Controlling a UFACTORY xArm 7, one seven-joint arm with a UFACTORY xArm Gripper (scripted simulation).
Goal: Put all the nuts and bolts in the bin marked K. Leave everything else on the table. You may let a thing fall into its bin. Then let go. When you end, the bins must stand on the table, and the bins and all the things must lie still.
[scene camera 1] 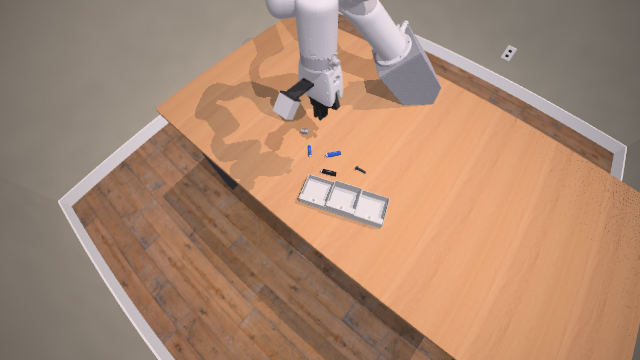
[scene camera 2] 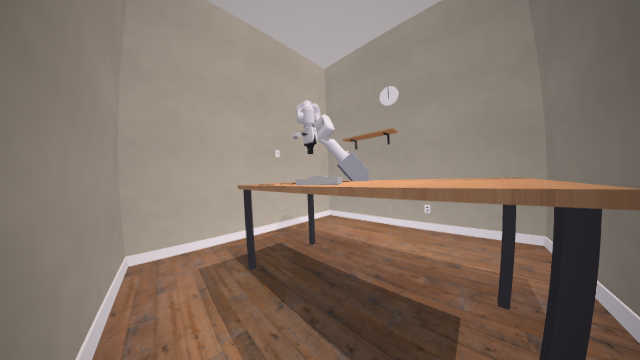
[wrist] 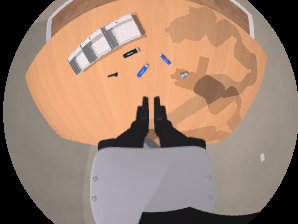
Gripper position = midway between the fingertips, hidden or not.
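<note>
Scene camera 1 gives me a view of my gripper (scene camera 1: 320,115). The wrist view shows it too, and there I see my gripper (wrist: 151,104).
</note>
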